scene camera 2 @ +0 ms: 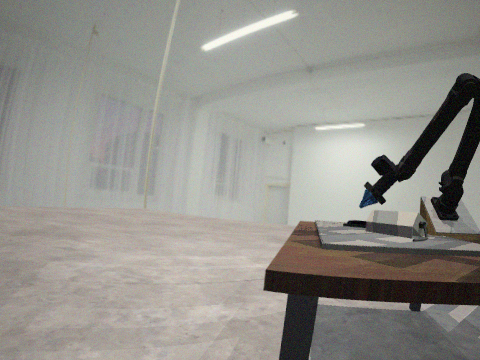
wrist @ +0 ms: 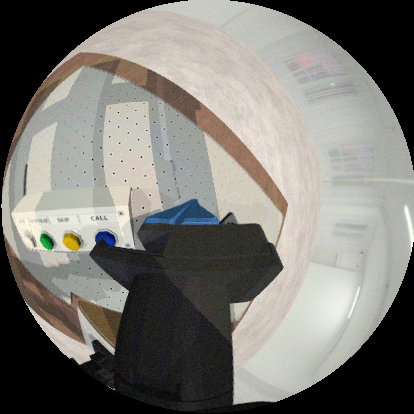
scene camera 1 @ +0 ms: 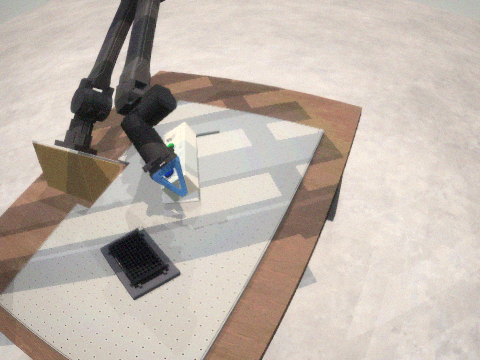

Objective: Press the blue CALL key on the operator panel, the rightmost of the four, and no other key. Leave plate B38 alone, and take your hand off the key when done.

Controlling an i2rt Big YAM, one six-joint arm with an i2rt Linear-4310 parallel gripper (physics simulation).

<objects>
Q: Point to a white button box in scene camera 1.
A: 185, 145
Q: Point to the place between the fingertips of my gripper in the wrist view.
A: At 194, 203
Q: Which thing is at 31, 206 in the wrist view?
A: A white button box.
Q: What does my gripper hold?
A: Nothing.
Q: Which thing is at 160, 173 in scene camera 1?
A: My gripper.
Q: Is my gripper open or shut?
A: Shut.
</objects>
